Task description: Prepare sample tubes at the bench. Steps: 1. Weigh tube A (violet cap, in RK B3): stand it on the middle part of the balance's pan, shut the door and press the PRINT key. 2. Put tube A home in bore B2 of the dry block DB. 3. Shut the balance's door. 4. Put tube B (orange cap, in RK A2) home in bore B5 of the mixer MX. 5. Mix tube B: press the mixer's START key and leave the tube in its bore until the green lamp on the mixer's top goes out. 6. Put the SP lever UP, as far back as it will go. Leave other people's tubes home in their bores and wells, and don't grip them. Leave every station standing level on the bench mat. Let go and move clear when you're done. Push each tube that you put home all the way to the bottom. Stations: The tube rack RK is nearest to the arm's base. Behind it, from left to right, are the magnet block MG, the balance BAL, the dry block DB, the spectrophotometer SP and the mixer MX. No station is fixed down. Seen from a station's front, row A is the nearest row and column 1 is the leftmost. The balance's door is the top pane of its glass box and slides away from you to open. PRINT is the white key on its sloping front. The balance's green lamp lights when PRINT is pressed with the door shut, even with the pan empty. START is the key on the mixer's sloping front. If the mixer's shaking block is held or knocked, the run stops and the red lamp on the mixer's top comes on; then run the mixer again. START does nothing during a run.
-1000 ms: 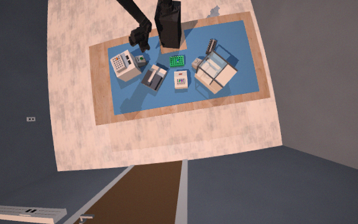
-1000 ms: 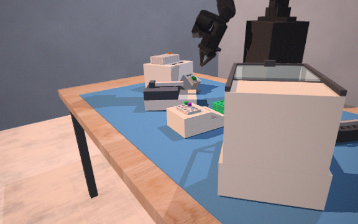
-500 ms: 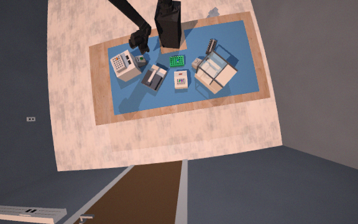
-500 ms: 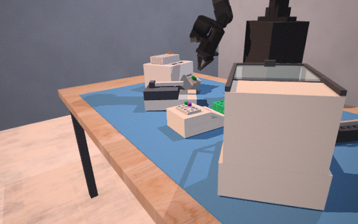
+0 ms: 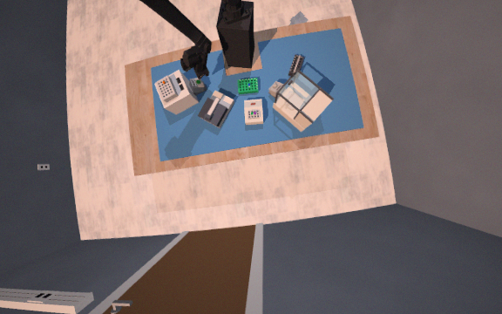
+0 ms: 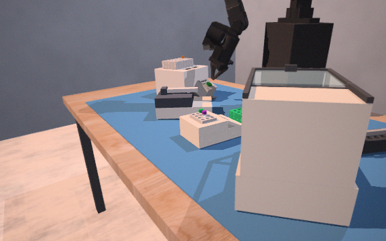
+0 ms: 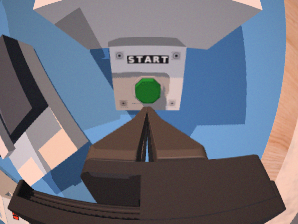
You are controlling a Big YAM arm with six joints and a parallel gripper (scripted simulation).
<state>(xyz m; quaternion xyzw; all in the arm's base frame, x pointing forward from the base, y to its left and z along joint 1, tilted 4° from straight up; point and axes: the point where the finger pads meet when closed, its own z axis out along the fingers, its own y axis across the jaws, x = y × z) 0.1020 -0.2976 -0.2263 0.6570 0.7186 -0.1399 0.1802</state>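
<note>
My hand is 3 cm above the mixer's start key and 2 cm to the left of it. The rest, counted from my hand: mixer's shaking block (20 cm to the right, 5 cm above, 2 cm ahead); spectrophotometer lever (21 cm ahead, 2 cm to the left, 1 cm below); orange-capped tube (19 cm to the right, 6 cm above, 1 cm behind).
</note>
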